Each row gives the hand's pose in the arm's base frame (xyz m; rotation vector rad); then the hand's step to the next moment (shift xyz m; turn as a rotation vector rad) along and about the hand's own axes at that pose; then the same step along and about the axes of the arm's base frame.
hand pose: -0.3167 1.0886 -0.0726 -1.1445 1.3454 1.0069
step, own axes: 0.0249 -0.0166 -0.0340 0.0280 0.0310 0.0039
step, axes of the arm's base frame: 0.0102 -0.0387 -0.0212 -0.0294 0.0069 -0.0292
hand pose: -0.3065 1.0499 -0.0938 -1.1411 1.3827 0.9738
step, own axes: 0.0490 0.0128 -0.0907 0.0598 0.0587 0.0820
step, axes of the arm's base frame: -0.0321 -0.0912 -0.0380 -0.0394 0.0846 -0.0710
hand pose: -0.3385 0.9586 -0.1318 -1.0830 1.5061 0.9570
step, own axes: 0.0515 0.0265 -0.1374 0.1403 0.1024 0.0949
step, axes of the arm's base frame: -0.0675 -0.1306 -0.0248 -0.0851 0.0962 -0.1505
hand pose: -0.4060 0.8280 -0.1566 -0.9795 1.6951 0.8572
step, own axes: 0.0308 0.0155 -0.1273 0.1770 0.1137 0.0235
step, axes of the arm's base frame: -0.0697 -0.1116 0.0091 -0.1307 0.0305 -0.1637
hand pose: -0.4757 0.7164 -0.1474 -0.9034 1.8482 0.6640
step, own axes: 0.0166 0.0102 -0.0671 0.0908 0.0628 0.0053
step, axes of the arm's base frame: -0.0472 -0.0498 0.0130 -0.0741 0.0131 -0.0809
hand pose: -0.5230 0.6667 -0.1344 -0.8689 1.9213 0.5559
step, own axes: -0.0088 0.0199 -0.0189 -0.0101 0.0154 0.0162
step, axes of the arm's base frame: -0.0229 0.0031 0.0172 0.0007 0.0245 0.0017
